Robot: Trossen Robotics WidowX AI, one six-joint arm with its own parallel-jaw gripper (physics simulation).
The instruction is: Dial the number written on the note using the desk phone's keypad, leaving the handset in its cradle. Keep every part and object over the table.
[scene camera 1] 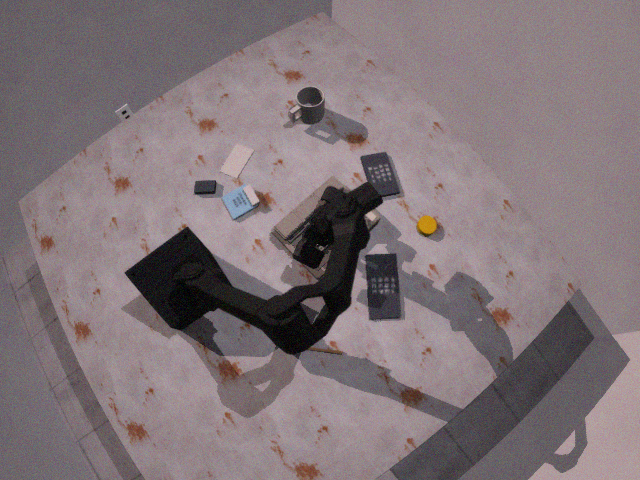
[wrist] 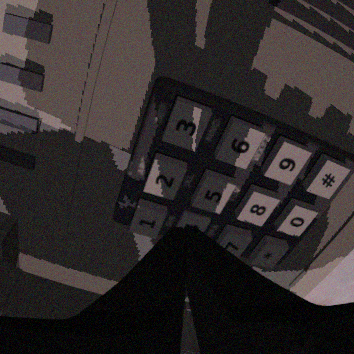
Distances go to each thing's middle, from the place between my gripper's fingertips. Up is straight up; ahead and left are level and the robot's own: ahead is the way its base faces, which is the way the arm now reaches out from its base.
Labels:
I see my gripper 3 cm past the 0 key [wrist: 296, 215] and 3 cm to the left of it. Round my hand: 2 key [wrist: 165, 174]: 2 cm ahead, 2 cm to the right; then 1 key [wrist: 148, 216]: 2 cm ahead; then 5 key [wrist: 213, 189]: 2 cm to the right.

